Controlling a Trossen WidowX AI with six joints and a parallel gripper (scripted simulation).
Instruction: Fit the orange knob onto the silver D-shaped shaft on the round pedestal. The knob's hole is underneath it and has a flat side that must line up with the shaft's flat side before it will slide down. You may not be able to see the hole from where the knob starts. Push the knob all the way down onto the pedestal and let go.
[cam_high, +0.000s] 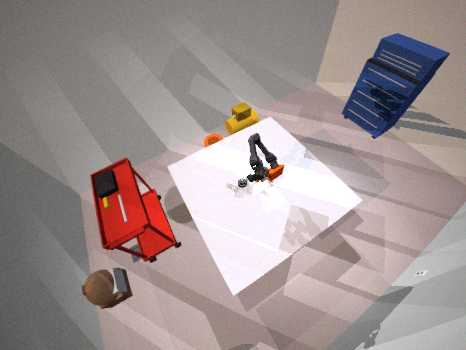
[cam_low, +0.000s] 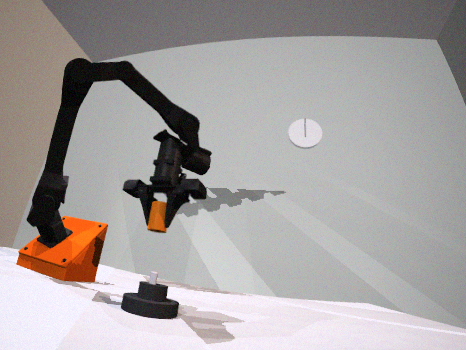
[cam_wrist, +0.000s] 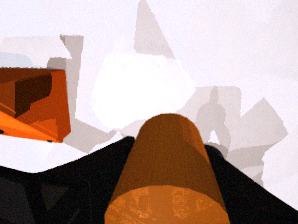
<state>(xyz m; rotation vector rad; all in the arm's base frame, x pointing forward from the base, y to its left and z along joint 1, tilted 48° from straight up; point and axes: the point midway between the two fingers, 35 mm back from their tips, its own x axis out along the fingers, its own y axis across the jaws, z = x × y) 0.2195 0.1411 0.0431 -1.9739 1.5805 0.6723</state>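
My gripper tip is now 3 cm below the orange knob. The rest, counted from my gripper tip: round black pedestal (12 cm below, 11 cm to the right, 9 cm ahead).
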